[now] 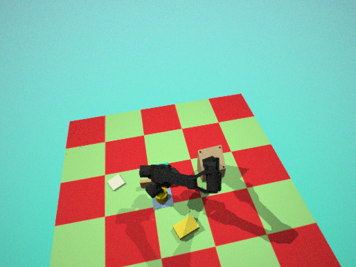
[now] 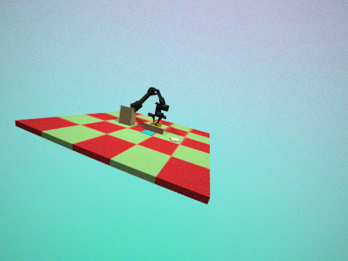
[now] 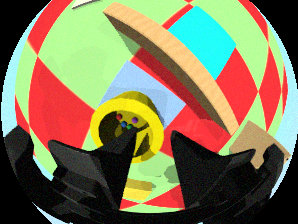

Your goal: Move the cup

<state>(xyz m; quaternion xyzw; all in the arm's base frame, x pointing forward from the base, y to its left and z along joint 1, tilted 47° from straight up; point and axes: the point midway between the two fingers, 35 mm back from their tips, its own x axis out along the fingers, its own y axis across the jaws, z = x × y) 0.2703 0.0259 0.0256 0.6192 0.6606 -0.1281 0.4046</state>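
The yellow cup is 2 cm ahead of my gripper tip, 1 cm to the left of it and 3 cm below it. Round my gripper tip: light blue pad (2 cm ahead, 1 cm to the left, 7 cm below); wooden bar (7 cm to the right, 4 cm below); cyan pad (2 cm behind, 16 cm to the right, 7 cm below).
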